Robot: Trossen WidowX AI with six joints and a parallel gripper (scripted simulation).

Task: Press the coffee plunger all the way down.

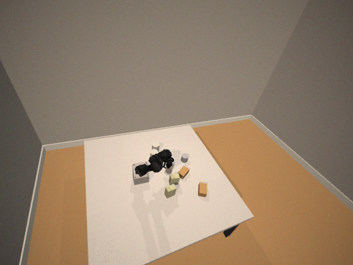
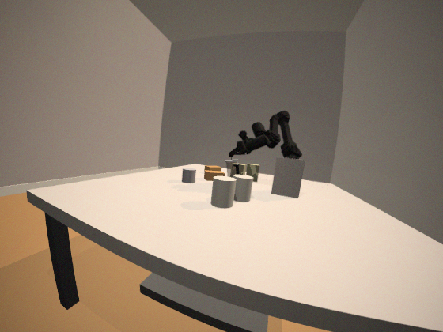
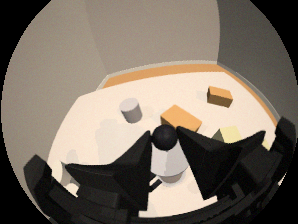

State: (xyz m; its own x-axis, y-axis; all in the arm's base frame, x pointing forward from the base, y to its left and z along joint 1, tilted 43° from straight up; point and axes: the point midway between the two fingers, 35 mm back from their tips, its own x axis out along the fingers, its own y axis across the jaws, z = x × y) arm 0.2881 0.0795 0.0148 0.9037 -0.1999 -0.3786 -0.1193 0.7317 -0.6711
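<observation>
Right now my gripper tip is 80 mm above the coffee press and 30 mm past it.
</observation>
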